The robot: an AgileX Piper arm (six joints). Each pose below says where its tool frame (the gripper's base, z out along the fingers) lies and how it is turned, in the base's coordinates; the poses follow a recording.
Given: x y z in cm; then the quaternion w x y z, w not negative.
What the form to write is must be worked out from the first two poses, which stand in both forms.
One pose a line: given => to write
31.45, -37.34, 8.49, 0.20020, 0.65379, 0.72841, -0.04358 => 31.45, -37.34, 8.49, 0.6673, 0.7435, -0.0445, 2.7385
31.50, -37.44, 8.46, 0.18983, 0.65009, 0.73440, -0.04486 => 31.50, -37.44, 8.46, 0.6621, 0.7480, -0.0457, 2.7596
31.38, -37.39, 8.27, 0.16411, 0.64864, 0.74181, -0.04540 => 31.38, -37.39, 8.27, 0.6576, 0.7520, -0.0460, 2.8119
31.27, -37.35, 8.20, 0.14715, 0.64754, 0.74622, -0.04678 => 31.27, -37.35, 8.20, 0.6547, 0.7544, -0.0473, 2.8462
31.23, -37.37, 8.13, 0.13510, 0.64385, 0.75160, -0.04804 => 31.23, -37.37, 8.13, 0.6498, 0.7586, -0.0485, 2.8706
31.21, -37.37, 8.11, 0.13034, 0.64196, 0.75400, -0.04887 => 31.21, -37.37, 8.11, 0.6475, 0.7605, -0.0493, 2.8802
